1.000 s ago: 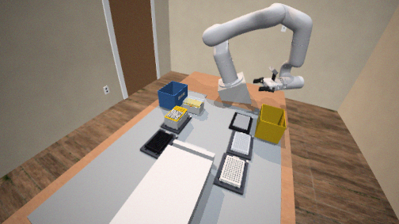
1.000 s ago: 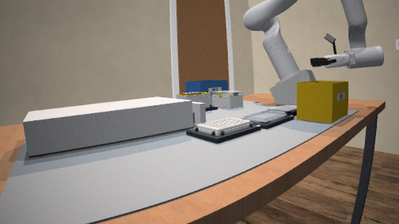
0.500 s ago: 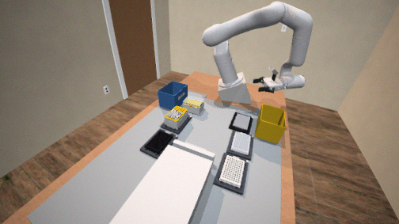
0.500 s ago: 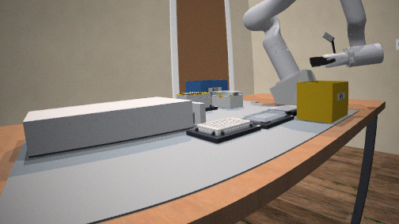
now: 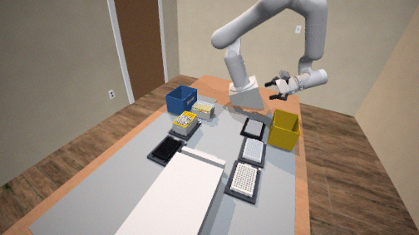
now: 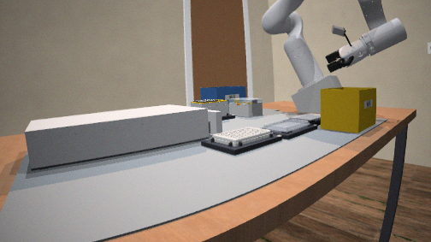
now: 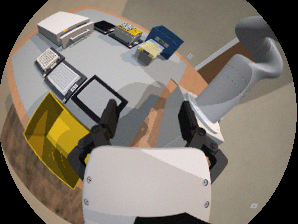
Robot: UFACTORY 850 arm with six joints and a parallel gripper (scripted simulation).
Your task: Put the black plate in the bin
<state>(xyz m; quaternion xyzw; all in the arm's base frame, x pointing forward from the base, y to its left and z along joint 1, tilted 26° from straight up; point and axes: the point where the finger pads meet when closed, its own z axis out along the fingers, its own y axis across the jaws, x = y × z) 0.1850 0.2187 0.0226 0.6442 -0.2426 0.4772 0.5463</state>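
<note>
The black plate lies 470 mm ahead of my hand, 380 mm to the right of it and 190 mm below it. Round my hand: white plate (460 mm ahead, 190 mm below); yellow-topped tip box (390 mm to the right, 280 mm ahead, 150 mm below); yellow waste bin W1 (170 mm below, 130 mm to the left, 110 mm ahead).
</note>
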